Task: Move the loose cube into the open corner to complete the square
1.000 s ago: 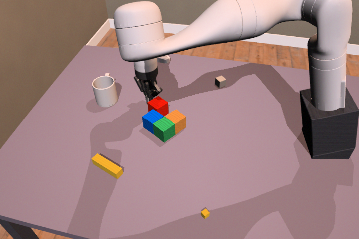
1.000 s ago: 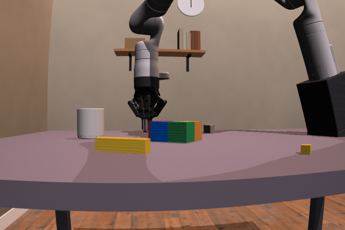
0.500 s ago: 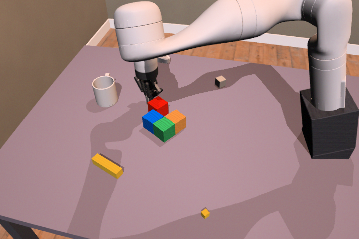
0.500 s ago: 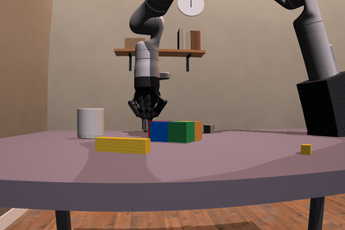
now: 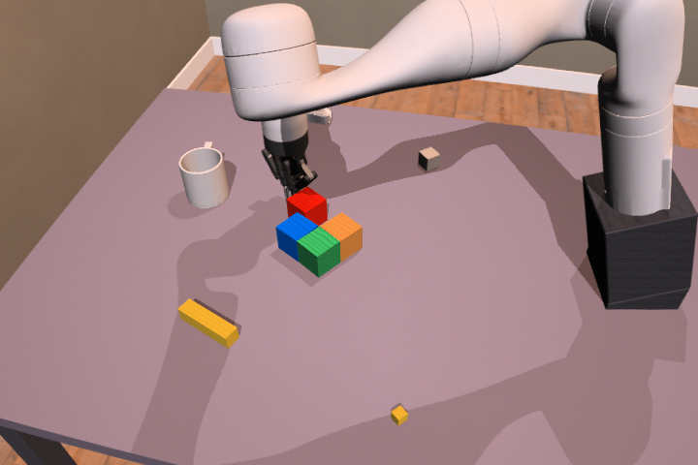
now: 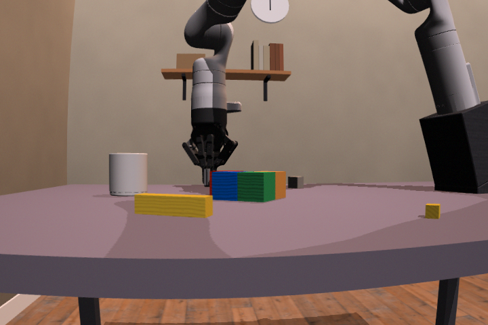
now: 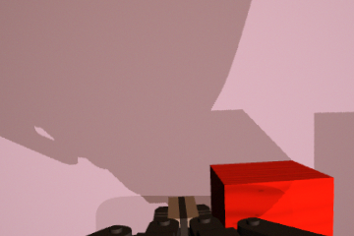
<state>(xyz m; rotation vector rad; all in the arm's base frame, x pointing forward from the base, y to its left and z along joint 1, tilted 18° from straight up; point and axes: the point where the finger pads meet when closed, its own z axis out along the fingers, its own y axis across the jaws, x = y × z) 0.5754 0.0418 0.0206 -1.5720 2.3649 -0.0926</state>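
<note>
Now: the red cube 4 cm behind my hand, 2 cm to the left of it and 1 cm below it. Round my hand: orange cube 12 cm behind, 6 cm to the left, 1 cm below; blue cube 9 cm to the left, 6 cm behind, 1 cm below; green cube 10 cm to the left, 10 cm behind, 1 cm below.
</note>
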